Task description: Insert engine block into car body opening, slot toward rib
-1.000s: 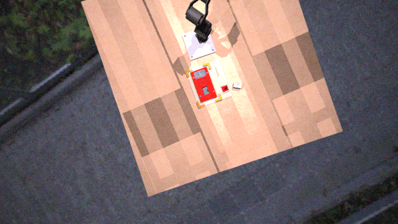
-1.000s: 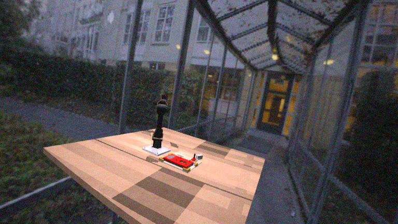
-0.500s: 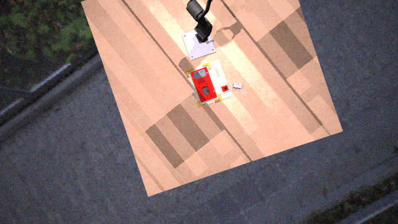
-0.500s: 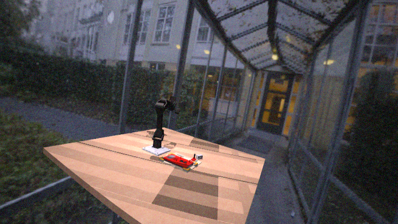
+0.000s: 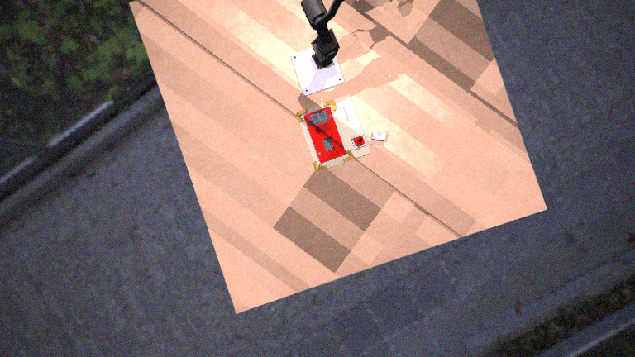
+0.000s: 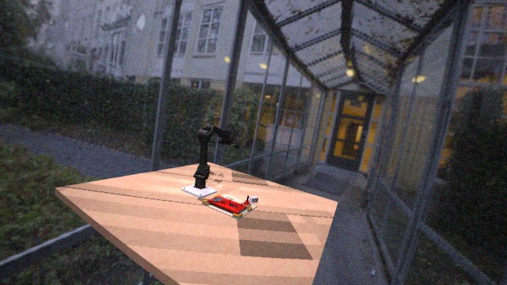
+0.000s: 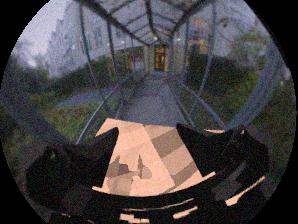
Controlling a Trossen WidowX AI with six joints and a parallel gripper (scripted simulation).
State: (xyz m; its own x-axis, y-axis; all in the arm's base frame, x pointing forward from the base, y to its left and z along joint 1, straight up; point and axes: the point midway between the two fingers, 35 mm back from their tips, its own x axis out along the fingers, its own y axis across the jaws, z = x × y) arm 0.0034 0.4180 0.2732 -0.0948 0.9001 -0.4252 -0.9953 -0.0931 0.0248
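Now: gripper tip 400 mm to the left of the grey engine block, 380 mm short of it and 250 mm above it.
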